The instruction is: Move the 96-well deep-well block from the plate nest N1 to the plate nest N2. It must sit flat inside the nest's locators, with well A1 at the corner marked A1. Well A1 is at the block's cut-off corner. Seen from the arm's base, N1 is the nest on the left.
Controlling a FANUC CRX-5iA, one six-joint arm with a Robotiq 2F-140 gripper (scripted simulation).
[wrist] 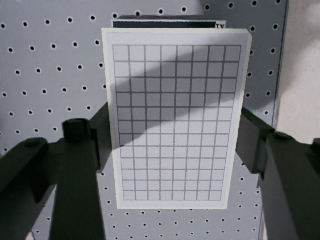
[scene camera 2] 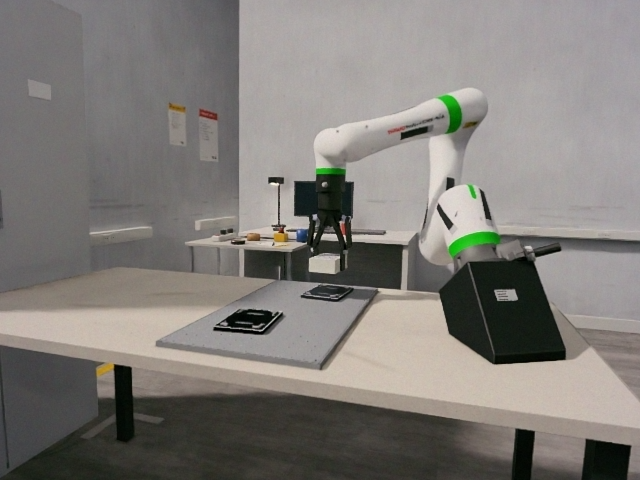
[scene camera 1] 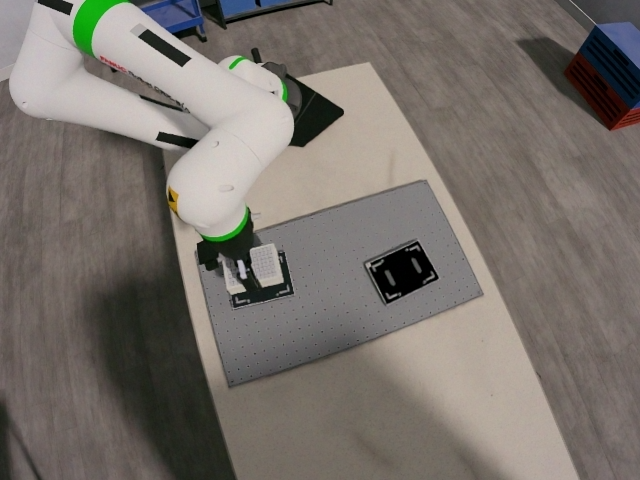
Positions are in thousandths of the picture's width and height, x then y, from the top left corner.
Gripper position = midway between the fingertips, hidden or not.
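My gripper: scene camera 1 (396, 566), scene camera 2 (513, 561), wrist view (533, 473).
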